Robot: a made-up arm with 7 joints.
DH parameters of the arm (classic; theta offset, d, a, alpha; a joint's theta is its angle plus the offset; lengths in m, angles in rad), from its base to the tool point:
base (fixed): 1.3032 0 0.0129 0
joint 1: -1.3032 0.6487 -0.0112 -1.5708
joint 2: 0 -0.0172 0.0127 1.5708
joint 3: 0 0.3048 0.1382 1.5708
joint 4: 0 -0.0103 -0.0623 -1.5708
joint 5: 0 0.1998 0.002 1.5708
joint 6: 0 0.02 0.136 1.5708
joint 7: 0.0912 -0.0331 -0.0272 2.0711
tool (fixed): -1.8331 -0.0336 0 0
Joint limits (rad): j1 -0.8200..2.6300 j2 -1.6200..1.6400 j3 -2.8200..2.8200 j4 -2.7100..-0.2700 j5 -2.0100..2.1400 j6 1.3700..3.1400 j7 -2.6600..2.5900
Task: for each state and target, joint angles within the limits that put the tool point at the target. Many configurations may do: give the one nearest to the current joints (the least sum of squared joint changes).
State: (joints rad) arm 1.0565 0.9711 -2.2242 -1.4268 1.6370 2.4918 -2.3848
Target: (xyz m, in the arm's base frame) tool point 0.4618 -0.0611 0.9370
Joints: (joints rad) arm 0.9951 1.1866 -1.7620 -1.6396 1.7951 2.4370 -2.3443
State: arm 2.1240 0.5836 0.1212 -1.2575 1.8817 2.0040 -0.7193
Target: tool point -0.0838 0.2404 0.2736
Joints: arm 2.0413 1.3415 0.0735 -1.9735 1.9938 2.1098 -0.7464
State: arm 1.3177 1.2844 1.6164 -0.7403 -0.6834 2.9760 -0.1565
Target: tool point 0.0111 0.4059 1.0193
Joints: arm 1.4401 0.9065 1.6427 -0.4590 -0.7956 3.1400 -0.0908
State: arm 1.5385 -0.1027 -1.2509 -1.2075 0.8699 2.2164 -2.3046
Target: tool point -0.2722 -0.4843 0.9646
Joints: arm 0.6366 -0.7195 -1.7586 -0.8825 0.9704 2.7295 -2.2737
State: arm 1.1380 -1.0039 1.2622 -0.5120 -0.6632 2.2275 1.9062
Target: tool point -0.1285 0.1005 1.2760
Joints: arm 0.9237 -0.1184 0.8970 -0.4867 -0.5169 2.0608 1.9338
